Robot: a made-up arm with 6 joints.
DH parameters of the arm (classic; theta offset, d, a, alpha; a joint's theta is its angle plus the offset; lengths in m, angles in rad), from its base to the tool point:
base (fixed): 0 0.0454 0 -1.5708
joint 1: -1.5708 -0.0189 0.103 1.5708
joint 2: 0 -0.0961 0.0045 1.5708
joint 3: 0 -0.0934 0.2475 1.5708
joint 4: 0 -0.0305 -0.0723 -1.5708
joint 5: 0 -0.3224 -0.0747 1.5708
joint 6: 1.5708 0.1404 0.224 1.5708
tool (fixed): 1.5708 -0.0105 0 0
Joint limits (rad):
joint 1: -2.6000..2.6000
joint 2: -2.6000..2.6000
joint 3: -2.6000..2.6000
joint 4: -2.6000..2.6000
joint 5: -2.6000..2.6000
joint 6: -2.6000..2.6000
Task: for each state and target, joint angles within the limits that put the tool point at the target. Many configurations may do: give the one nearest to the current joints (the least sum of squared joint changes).
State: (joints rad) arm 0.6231 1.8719 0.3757 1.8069 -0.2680 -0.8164
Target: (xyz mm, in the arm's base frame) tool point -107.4 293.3 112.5
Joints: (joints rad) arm 0.7515 1.8719 0.8586 1.9950 0.0428 -0.7432
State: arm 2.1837 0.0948 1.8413 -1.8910 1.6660 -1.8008
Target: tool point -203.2 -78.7 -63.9
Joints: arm 2.3276 0.1318 1.7502 -2.0255 1.8019 -1.7770
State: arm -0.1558 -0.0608 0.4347 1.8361 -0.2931 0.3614
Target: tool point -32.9 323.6 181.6
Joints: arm -0.2649 0.2624 0.8753 0.7490 -0.5985 0.0342
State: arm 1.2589 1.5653 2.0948 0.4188 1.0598 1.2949
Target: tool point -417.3 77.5 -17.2
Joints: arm 0.9100 1.7380 2.0267 0.3532 0.8322 1.4939
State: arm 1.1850 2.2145 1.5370 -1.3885 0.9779 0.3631
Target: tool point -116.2 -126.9 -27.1
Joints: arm 0.8271 2.6000 1.4385 -1.3938 1.7601 0.4746
